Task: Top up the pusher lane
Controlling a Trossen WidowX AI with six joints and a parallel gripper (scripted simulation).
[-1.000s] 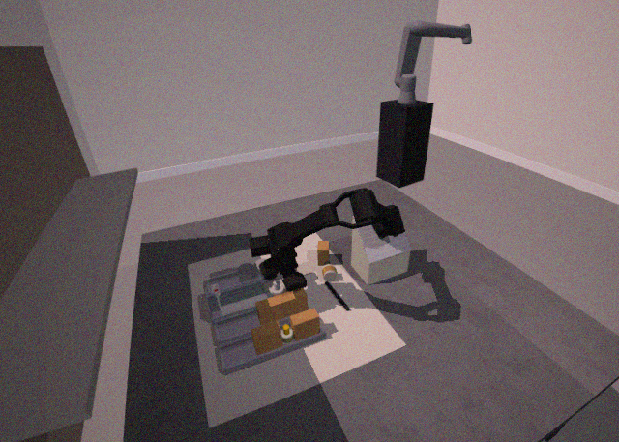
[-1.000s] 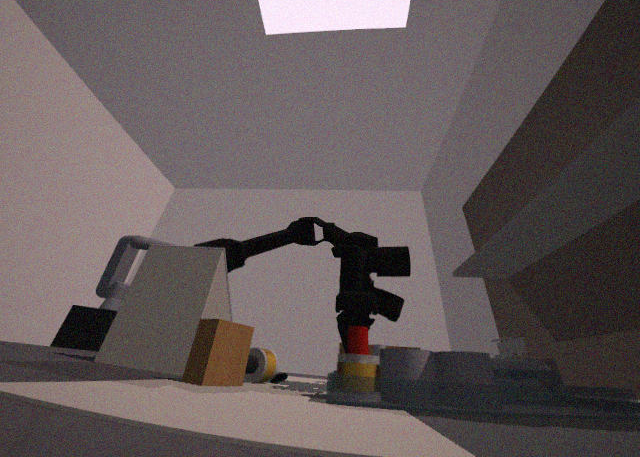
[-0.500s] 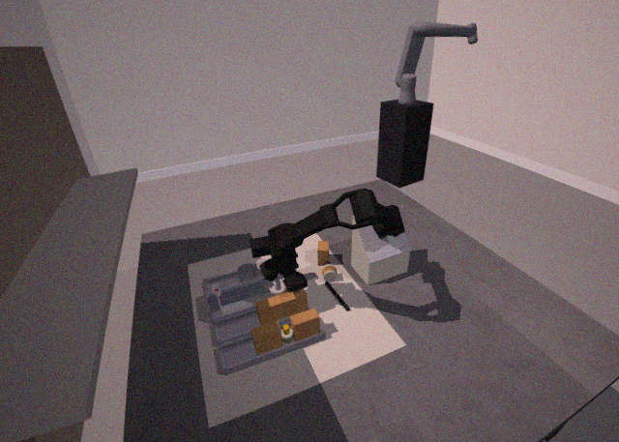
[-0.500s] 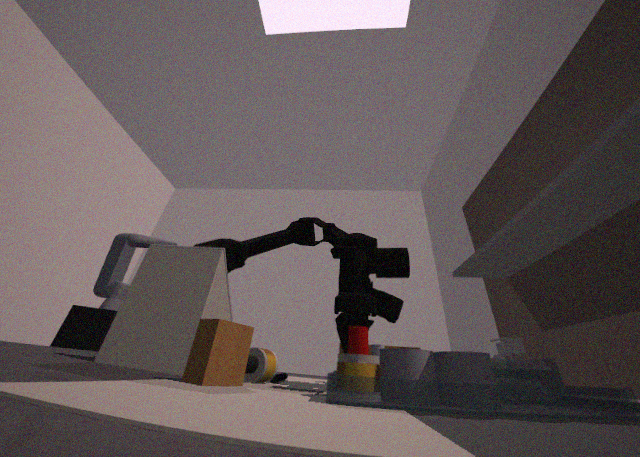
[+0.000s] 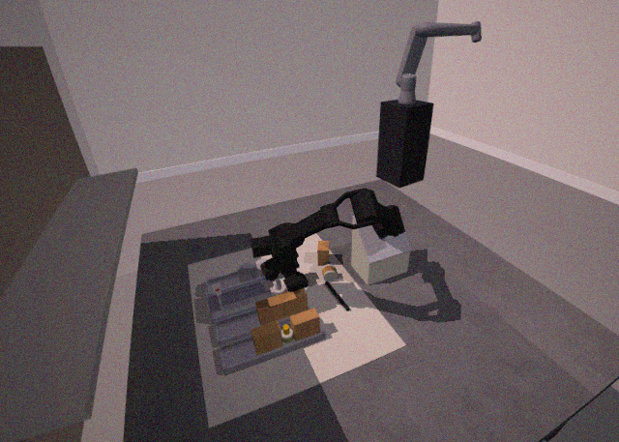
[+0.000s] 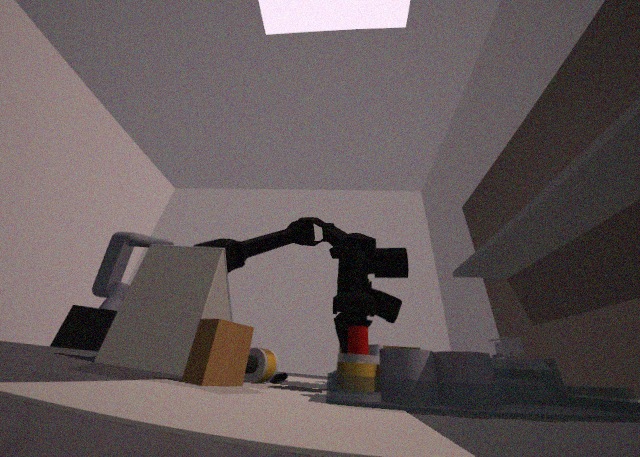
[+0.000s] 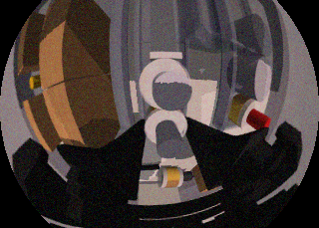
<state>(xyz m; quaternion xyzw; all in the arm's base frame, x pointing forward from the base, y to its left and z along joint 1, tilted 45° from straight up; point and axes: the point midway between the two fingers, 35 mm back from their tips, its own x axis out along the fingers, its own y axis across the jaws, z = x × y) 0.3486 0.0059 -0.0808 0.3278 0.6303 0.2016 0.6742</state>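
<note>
Right now my gripper tip is 12 cm past the black rod, 9 cm to the right of it and 2 cm above it. From my gripper tip the other things lie so: grey pusher lane 14 cm ahead, 4 cm to the right, 1 cm below.
</note>
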